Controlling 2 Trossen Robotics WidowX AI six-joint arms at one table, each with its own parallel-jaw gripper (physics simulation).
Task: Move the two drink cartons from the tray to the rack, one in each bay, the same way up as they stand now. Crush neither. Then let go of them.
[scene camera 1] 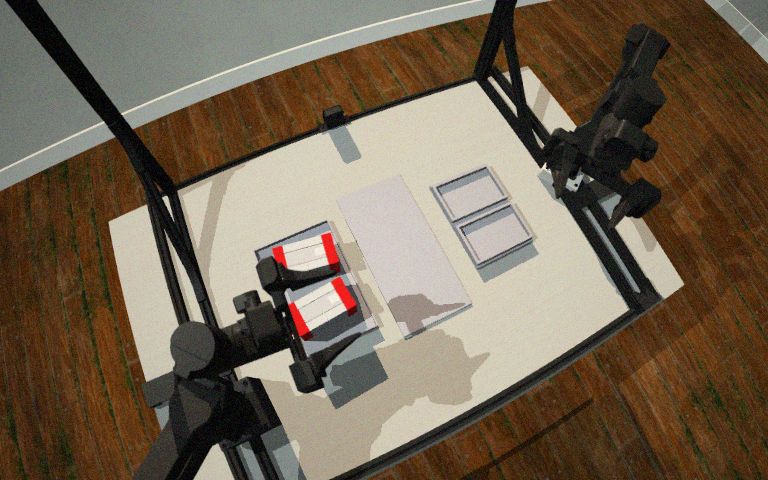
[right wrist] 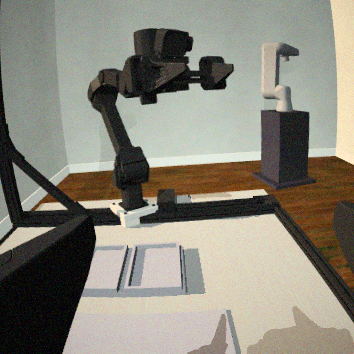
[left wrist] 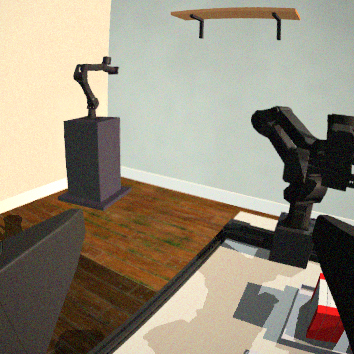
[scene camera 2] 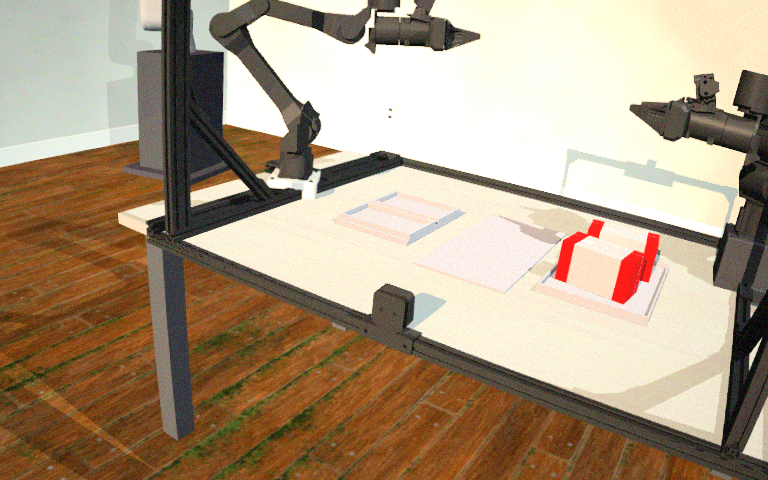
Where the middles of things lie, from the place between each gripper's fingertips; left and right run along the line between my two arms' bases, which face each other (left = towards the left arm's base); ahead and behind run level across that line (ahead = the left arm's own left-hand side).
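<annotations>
From my left hand, the grey tray (scene camera 1: 363, 320) is 240 mm behind, 330 mm to the right and 350 mm below. As for the pale mat (scene camera 1: 419, 285), my left hand is 200 mm past it, 130 mm to the left of it and 360 mm above it.
With my right hand, that pale mat is 190 mm to the left of it, 80 mm behind it and 280 mm below it, and the grey tray is 10 mm to the right of the hand, 130 mm behind it and 280 mm below it too.
</annotations>
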